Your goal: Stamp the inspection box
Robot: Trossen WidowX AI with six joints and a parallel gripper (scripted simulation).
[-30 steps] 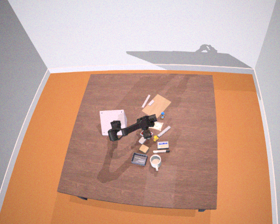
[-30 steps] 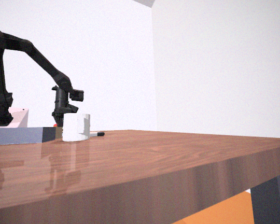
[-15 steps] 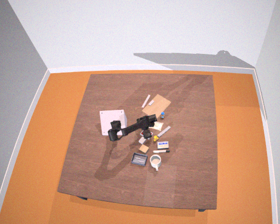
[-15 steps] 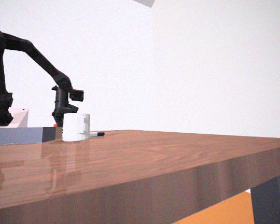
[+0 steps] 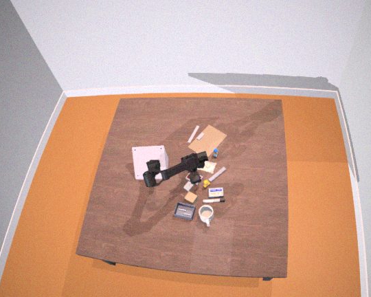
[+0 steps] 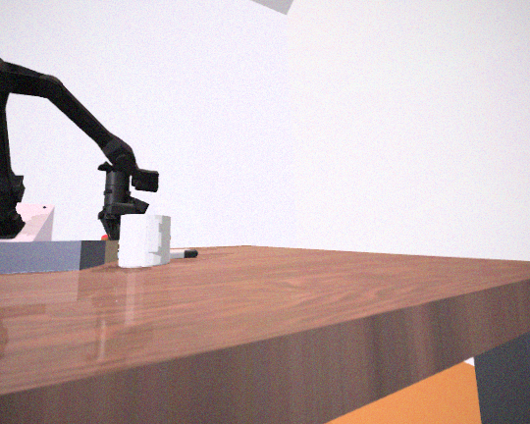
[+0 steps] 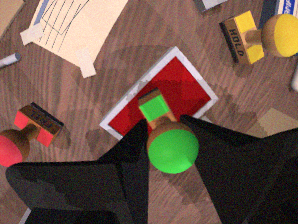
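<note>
Right now my gripper tip is 3 cm above the red ink pad. The rest, counted from my gripper tip: red stamp: 4 cm behind, 11 cm to the left, 2 cm below; green stamp: right at my gripper tip; yellow-knobbed stamp: 8 cm ahead, 6 cm to the right, 2 cm below.
</note>
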